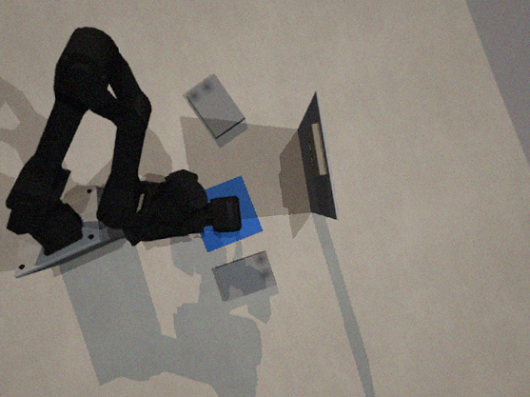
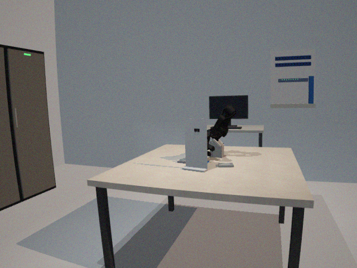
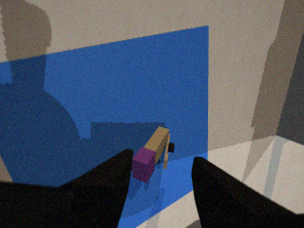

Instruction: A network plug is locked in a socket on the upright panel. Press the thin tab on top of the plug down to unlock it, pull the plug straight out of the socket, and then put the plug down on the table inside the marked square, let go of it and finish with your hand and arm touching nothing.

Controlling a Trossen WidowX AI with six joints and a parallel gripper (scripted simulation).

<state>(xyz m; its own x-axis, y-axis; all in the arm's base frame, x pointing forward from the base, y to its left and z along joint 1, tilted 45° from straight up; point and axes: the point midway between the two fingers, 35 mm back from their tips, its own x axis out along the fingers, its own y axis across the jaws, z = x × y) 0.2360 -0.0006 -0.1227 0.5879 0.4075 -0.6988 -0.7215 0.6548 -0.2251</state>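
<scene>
Right now my gripper tip is 2 cm above the blue marked square. The rest, counted from my gripper tip: upright panel 19 cm ahead, 14 cm above.
</scene>
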